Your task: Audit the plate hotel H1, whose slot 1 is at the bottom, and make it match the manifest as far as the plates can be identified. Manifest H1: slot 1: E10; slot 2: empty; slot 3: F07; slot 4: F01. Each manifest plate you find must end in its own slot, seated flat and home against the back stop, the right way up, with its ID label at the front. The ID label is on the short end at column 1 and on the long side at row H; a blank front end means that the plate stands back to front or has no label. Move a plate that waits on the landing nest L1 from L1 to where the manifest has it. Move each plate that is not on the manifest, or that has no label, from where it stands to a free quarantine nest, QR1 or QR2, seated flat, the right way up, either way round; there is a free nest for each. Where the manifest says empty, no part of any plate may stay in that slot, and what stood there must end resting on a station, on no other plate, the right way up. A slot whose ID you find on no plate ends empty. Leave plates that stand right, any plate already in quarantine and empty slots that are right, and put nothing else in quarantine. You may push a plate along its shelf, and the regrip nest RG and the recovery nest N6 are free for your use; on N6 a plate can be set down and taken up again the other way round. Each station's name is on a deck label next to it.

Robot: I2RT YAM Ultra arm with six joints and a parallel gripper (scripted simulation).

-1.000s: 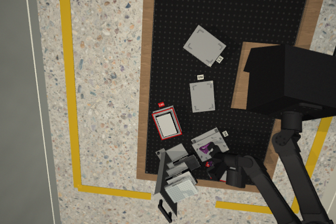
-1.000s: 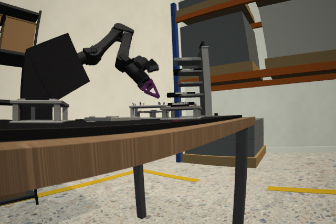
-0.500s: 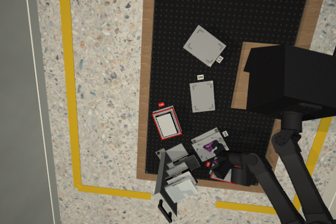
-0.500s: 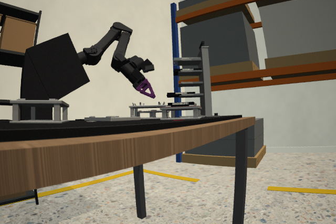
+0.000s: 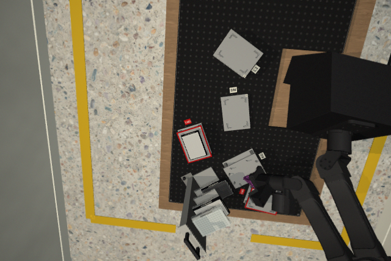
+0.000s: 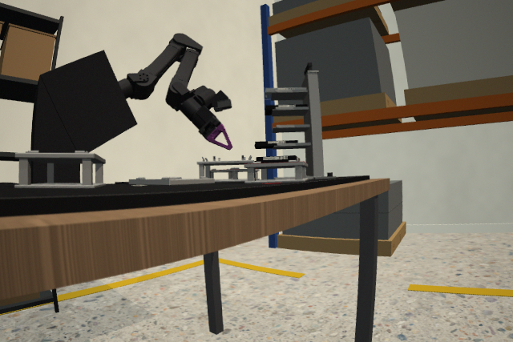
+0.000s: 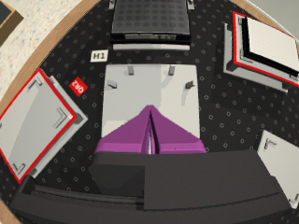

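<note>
The regrip nest RG is 5 cm below my hand and 1 cm to the right of it. From my hand the other things lie so: quarantine nest QR2 (15 cm to the left, 14 cm behind, 7 cm below); then H1 deck label (15 cm to the left, 11 cm below, 3 cm ahead); then white well plate (16 cm above, 14 cm ahead, 11 cm to the left).
</note>
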